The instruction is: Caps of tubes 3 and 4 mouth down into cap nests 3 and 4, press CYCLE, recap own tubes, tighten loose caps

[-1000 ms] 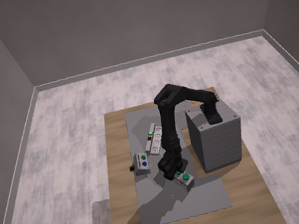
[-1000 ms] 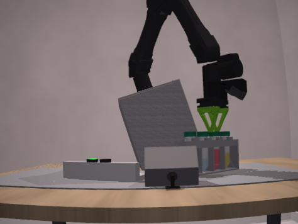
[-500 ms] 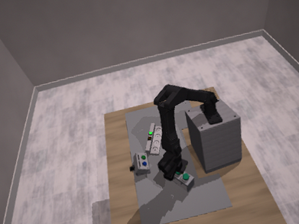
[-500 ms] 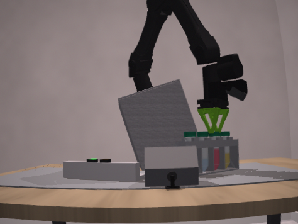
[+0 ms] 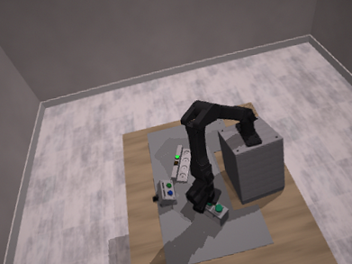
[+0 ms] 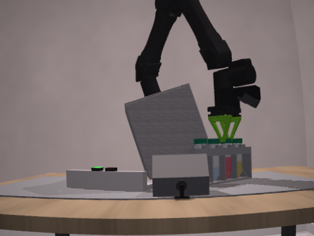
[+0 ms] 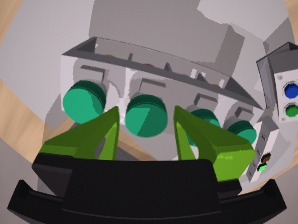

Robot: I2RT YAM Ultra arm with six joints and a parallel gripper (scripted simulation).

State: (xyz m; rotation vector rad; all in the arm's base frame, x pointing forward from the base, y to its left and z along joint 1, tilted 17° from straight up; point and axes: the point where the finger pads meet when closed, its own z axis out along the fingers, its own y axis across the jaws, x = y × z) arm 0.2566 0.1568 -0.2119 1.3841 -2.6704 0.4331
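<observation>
The green ready key lies 18 cm ahead of my hand, 17 cm to the right of it and 5 cm below it. Also, from my hand: blue cycle key (18 cm ahead, 12 cm to the right, 5 cm below).
</observation>
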